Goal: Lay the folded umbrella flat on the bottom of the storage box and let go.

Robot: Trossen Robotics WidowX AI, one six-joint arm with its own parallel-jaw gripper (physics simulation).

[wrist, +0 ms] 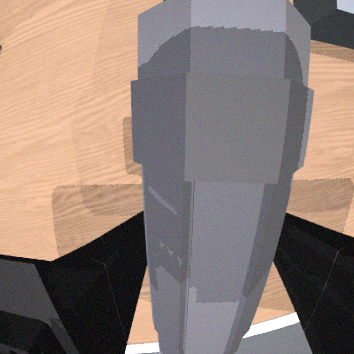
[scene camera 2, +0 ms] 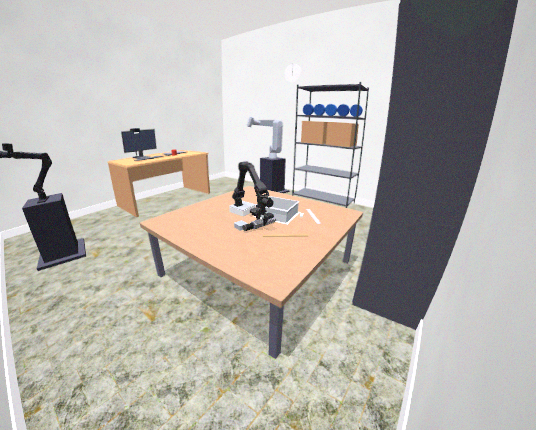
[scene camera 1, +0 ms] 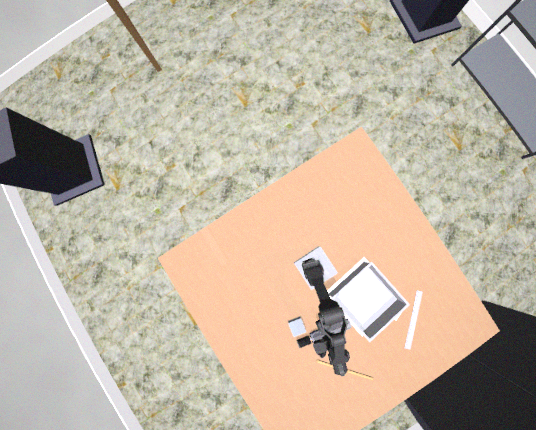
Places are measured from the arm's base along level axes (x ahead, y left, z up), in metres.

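Where they show: gripper, fingertip midpoint: (wrist: 206,217) (scene camera 2: 261,224); arm's base, origin of the base link: (scene camera 2: 238,204) (scene camera 1: 309,265).
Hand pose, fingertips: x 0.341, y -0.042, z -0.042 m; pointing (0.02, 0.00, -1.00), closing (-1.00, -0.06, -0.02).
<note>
Things, the pixels of their top centre, and the offset from my fingertips. Level surfaces: height alone.
- folded grey umbrella, middle of its top: (wrist: 224,251) (scene camera 1: 325,336) (scene camera 2: 260,219) dx +0.000, dy -0.014, dz +0.044 m
- storage box, middle of its top: (scene camera 1: 370,301) (scene camera 2: 277,203) dx -0.087, dy +0.242, dz +0.082 m
- small light-blue block, middle of its top: (scene camera 1: 297,327) (scene camera 2: 240,223) dx -0.077, dy -0.125, dz +0.021 m
- thin yellowish stick, middle of its top: (scene camera 1: 345,370) (scene camera 2: 285,234) dx +0.220, dy +0.019, dz -0.003 m
- table, its level: dz -0.014 m
- white bar, middle of its top: (scene camera 1: 413,320) (scene camera 2: 313,215) dx +0.121, dy +0.439, dz -0.012 m
The folded grey umbrella (scene camera 2: 270,220) (wrist: 230,130) lies on the table beside the storage box; its black handle (scene camera 1: 303,342) sticks out on the side away from the box. My gripper (scene camera 2: 261,217) (wrist: 206,217) is shut on the umbrella, with a black finger against each side of the grey canopy. In scene camera 1 the arm hides most of the umbrella and the fingers. The storage box (scene camera 1: 386,319) (scene camera 2: 286,214) is open-topped, white and grey, and stands upright. Its white rim (wrist: 272,326) shows at the bottom of the wrist view.
A small light-blue block (scene camera 1: 296,326) (scene camera 2: 240,225) lies near the handle. A thin yellowish stick (scene camera 1: 360,374) (scene camera 2: 285,236) lies on the table (scene camera 1: 350,180) (scene camera 2: 210,235) near the arm. A white bar (scene camera 1: 413,320) (scene camera 2: 313,216) lies beyond the box.
</note>
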